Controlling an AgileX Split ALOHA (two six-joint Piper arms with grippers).
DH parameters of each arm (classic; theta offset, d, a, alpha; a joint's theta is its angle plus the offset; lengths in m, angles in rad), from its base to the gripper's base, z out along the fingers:
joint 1: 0 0.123 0 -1.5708
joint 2: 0.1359 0 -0.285 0
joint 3: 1.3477 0 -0.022 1.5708
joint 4: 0 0.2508 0 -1.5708
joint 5: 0 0 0.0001 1.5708
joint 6: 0 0.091 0 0
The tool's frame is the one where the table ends.
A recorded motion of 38 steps. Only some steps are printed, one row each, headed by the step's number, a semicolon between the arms.
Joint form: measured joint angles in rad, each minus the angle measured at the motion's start. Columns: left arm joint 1, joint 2, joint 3, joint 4, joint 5, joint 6; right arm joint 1, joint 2, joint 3, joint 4, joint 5, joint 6.
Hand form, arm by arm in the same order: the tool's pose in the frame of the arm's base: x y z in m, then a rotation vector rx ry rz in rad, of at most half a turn. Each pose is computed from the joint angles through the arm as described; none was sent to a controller.
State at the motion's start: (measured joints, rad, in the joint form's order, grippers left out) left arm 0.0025 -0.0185 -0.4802 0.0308 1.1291 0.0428; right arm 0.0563 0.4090 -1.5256 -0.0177 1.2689 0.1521
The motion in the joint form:
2: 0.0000 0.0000 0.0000 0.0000 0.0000 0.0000; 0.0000 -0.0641 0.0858 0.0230 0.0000 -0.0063
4: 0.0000 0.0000 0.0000 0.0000 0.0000 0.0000; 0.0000 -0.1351 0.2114 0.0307 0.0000 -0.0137
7: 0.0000 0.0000 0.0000 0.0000 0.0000 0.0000; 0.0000 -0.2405 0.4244 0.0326 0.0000 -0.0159
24: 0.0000 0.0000 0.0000 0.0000 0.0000 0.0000; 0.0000 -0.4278 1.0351 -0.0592 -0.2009 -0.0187
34: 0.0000 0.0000 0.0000 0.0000 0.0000 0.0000; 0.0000 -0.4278 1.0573 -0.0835 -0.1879 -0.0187
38: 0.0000 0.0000 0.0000 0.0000 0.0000 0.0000; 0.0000 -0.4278 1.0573 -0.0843 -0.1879 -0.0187
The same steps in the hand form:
2: -0.0084 0.0025 0.2663 0.0399 2.1139 0.0643; -0.0872 -0.0045 0.4872 0.0717 1.6585 0.1589
4: -0.0084 0.0025 0.2663 0.0399 2.1139 0.0643; -0.0836 -0.0036 0.4596 0.0645 1.7135 0.1581
7: -0.0084 0.0025 0.2663 0.0399 2.1139 0.0643; -0.0712 -0.0027 0.4111 0.0667 1.8212 0.1522
24: -0.0084 0.0025 0.2663 0.0399 2.1139 0.0643; -0.0067 -0.0065 0.2742 0.0829 2.0383 0.0268
34: -0.0084 0.0025 0.2663 0.0399 2.1139 0.0643; -0.0047 -0.0084 0.2671 0.0850 2.0714 -0.0056
38: -0.0084 0.0025 0.2663 0.0399 2.1139 0.0643; -0.0047 -0.0085 0.2671 0.0851 2.0714 -0.0066

